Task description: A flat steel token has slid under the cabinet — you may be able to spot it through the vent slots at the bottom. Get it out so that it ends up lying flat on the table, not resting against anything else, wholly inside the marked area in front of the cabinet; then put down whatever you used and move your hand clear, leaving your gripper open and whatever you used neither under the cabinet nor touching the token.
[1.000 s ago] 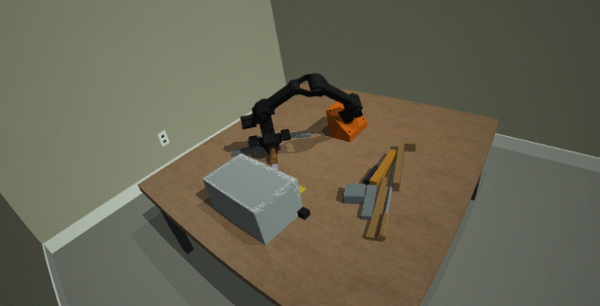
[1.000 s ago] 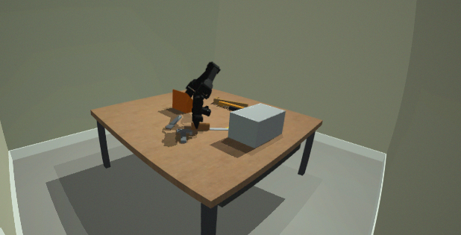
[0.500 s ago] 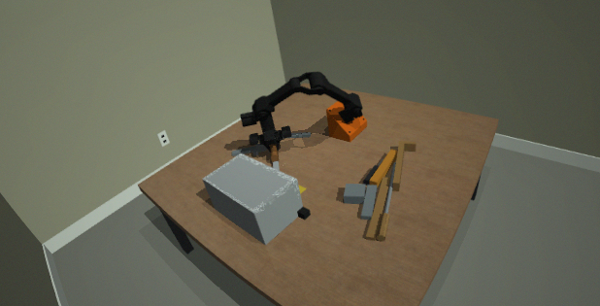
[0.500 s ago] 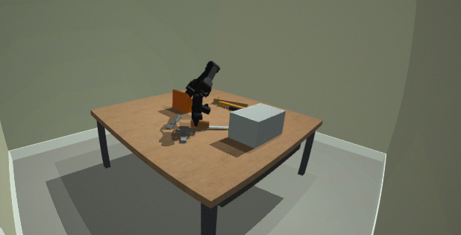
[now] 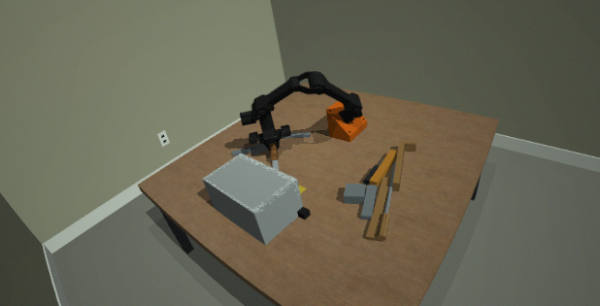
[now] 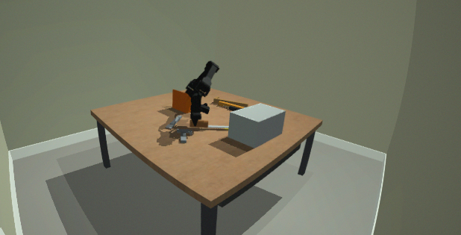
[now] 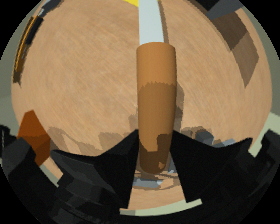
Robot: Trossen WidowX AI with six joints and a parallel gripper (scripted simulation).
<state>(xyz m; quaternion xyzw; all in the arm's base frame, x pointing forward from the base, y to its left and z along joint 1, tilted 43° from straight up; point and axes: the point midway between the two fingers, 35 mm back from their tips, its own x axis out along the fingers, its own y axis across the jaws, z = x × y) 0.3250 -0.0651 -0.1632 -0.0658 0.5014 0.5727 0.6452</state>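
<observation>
My gripper tip is 12 cm to the left of the grey t-piece, 4 cm short of it and 2 cm above it. Round my gripper tip: grey block: 48 cm to the left, 1 cm ahead; then wooden stick: 58 cm to the left, 2 cm below; then orange bar: 48 cm to the left, 18 cm behind, 1 cm below.
</observation>
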